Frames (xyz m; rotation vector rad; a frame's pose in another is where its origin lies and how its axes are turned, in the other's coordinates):
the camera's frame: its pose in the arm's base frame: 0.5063 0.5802 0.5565 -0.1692 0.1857 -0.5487
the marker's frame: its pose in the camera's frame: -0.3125 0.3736 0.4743 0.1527 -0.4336 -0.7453
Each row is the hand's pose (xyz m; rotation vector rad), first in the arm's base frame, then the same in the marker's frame.
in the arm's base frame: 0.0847 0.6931 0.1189 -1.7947 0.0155 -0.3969
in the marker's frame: -0.0755 -0.5970 -0.8698 -1.3403 -0.7395 0.7845
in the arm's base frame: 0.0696 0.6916 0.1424 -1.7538 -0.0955 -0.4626
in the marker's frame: -0.0695 -0.6108 -0.8462 -1.2443 -0.7874 0.7187
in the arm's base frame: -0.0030 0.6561 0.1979 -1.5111 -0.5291 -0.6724
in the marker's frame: -0.0372 -0.6883 -0.7957 -0.8203 -0.9323 0.4939
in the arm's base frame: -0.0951 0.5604 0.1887 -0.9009 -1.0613 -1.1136
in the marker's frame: 0.0188 -0.8061 -0.8227 -0.1363 -0.9191 0.0010
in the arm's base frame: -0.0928 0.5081 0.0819 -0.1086 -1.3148 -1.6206
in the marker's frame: 0.0257 -0.8249 -0.9399 0.4462 -0.6450 -0.5939
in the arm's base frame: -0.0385 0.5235 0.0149 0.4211 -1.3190 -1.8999
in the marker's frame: 0.0018 -0.7716 -1.0052 0.7314 -0.3842 -0.9518
